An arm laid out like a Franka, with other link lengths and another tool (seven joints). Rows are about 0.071 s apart.
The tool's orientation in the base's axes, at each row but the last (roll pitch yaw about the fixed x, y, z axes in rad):
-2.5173, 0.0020, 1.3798
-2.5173, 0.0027, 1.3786
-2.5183, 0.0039, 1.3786
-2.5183, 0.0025, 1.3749
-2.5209, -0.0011, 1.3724
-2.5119, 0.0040, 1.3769
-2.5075, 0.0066, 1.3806
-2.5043, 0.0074, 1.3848
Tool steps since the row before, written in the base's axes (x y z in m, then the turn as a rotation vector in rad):
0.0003, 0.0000, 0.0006, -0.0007, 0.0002, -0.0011
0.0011, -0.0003, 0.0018, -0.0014, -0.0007, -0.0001
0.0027, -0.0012, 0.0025, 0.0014, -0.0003, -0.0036
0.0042, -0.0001, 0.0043, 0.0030, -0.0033, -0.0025
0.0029, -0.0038, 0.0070, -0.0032, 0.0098, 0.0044
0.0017, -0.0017, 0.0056, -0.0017, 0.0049, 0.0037
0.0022, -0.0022, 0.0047, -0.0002, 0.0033, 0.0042
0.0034, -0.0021, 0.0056, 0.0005, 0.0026, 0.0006
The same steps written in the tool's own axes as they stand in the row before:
0.0001, -0.0001, -0.0007, 0.0001, 0.0001, 0.0013
-0.0001, -0.0001, -0.0021, -0.0010, -0.0009, 0.0008
-0.0007, 0.0009, -0.0037, 0.0000, 0.0033, 0.0021
0.0007, 0.0008, -0.0059, -0.0026, 0.0044, -0.0001
-0.0031, -0.0012, -0.0078, 0.0090, -0.0067, -0.0006
-0.0014, -0.0017, -0.0057, 0.0045, -0.0043, -0.0015
-0.0018, -0.0007, -0.0053, 0.0032, -0.0032, -0.0029
-0.0015, -0.0003, -0.0067, 0.0026, -0.0004, -0.0005

